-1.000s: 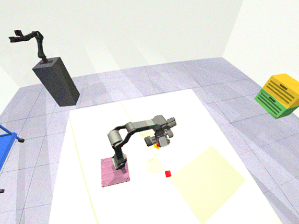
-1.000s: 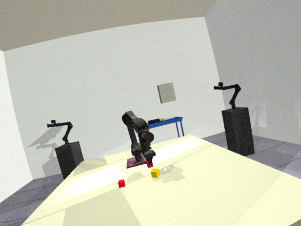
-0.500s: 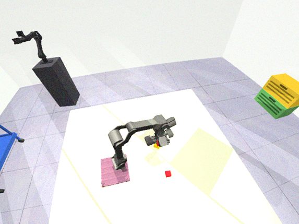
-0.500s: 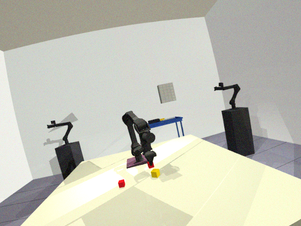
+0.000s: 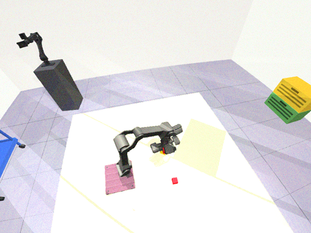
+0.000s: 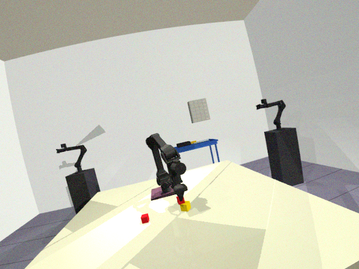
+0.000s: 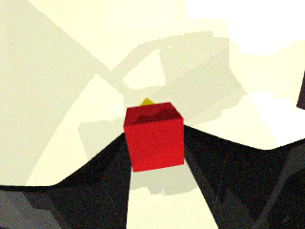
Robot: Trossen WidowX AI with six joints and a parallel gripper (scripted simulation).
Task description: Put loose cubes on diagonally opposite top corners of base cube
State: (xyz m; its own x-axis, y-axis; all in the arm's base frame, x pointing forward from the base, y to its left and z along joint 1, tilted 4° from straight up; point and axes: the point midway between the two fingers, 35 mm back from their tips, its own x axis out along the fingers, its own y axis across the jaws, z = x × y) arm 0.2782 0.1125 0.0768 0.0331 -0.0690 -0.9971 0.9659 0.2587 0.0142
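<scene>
The yellow base cube lies 40 mm below my gripper tip, 20 mm to the left of it and 10 mm behind it.
</scene>
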